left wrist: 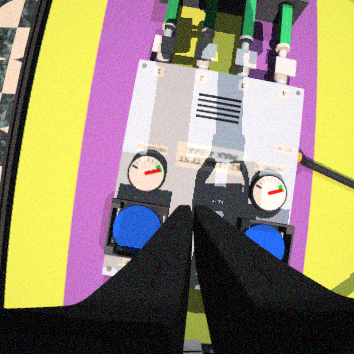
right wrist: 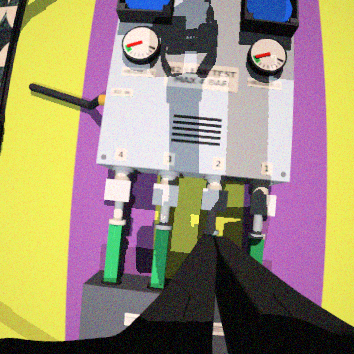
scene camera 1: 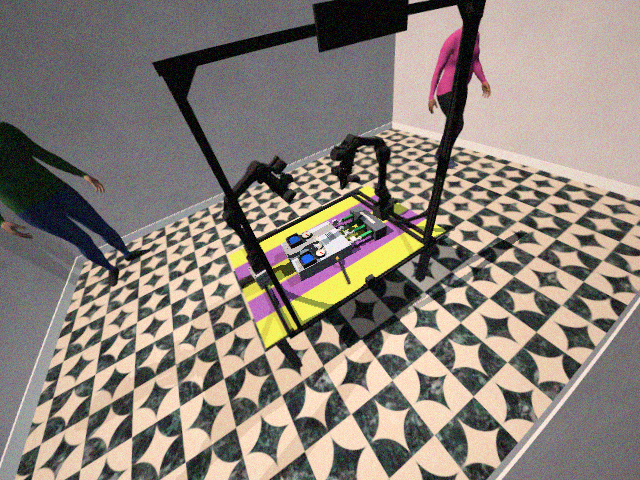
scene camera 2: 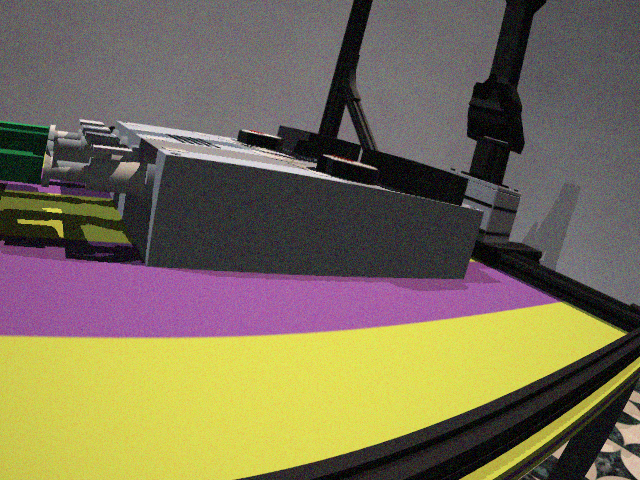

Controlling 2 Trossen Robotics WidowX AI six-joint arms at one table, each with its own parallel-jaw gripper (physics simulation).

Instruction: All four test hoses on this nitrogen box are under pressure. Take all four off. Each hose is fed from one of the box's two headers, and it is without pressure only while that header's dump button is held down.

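There's a grey nitrogen box (scene camera 1: 325, 238) here, and you also get the box (left wrist: 223, 140) along with a blue dump buttons (left wrist: 133, 226) and my left gripper (left wrist: 190, 216), which is shut and holds nothing. My right gripper (right wrist: 211, 246) is shut with nothing in it too, and the box (right wrist: 192, 100) shows there as well.
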